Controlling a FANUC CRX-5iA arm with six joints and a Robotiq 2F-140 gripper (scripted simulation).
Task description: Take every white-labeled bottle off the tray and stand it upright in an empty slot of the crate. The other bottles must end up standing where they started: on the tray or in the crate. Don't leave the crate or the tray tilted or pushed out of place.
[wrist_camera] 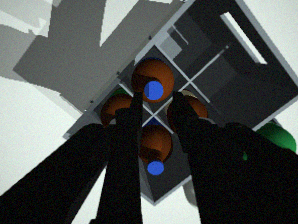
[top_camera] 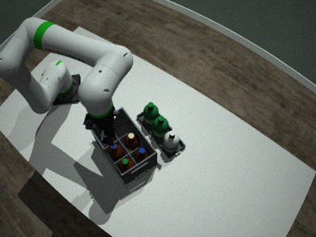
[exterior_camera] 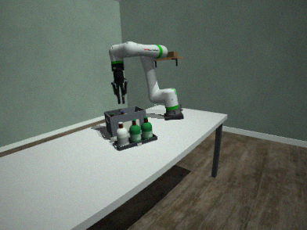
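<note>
My gripper is now 180 mm short of the white-labeled bottle, 190 mm to the right of it and 170 mm above it. Round my hand: dark tray: 100 mm ahead, 230 mm to the left, 240 mm below; then dark crate: 20 mm ahead, 40 mm to the left, 170 mm below.
</note>
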